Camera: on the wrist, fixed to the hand. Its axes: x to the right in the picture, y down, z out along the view.
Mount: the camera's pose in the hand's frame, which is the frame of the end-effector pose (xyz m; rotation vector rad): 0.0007 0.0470 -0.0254 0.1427 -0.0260 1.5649
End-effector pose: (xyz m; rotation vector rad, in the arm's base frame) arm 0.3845 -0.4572 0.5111 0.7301 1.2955 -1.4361
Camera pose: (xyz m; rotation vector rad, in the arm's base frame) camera 0.4236 -0.4283 0.4889 1.3445 0.2658 -0.2161
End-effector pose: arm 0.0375 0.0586 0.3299 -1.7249 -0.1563 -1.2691
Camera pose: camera 0.0483 0.0143 0.3021 -1.1364 0.9037 -0.0412
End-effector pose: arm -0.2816 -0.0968 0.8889 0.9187 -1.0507 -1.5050
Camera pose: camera -0.2432 -0.1051 0.9251 -0.0257 -1.3526 -0.1185
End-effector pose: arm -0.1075 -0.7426 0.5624 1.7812 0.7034 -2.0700
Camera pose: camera -0.0613 -0.7673 0.5518 1.4359 -0.7310 -0.9849
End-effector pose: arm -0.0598 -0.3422 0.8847 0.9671 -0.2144 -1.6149
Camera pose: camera -0.0081 -0.3479 0.8968 0.5383 -0.8528 -0.1604
